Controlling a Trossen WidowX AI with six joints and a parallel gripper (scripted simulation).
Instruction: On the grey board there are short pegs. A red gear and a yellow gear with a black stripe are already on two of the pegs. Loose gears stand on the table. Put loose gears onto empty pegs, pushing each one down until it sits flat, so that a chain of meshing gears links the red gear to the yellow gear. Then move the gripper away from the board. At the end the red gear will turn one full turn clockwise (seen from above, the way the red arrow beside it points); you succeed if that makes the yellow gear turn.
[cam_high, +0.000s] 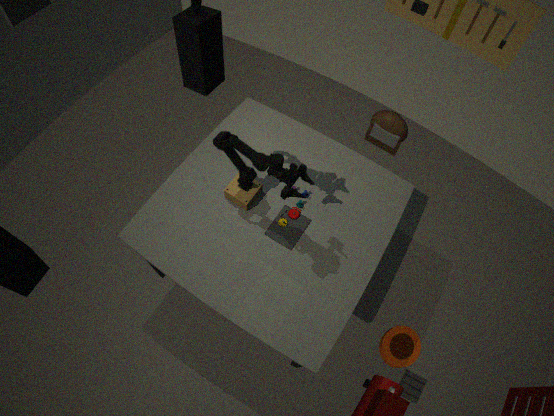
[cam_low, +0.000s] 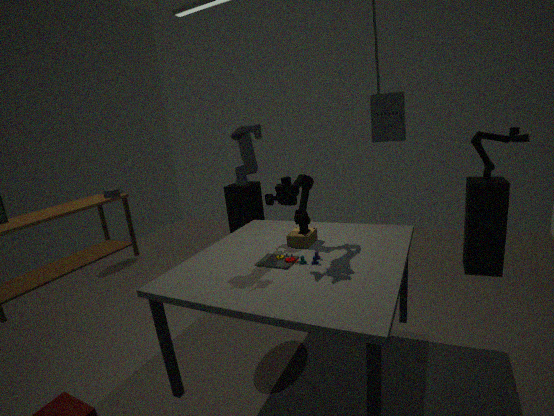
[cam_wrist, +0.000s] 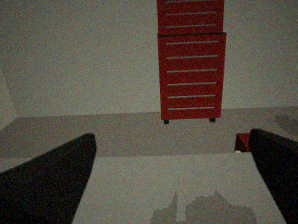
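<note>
My gripper tip is 35 cm above the teal gear, 11 cm to the right of it and 6 cm past it. The rest, counted from my gripper tip: red arrow 35 cm below, 7 cm to the left, 6 cm behind; then red gear 35 cm below, 6 cm behind, 3 cm to the left; then yellow gear 35 cm below, 8 cm behind, 4 cm to the right.
</note>
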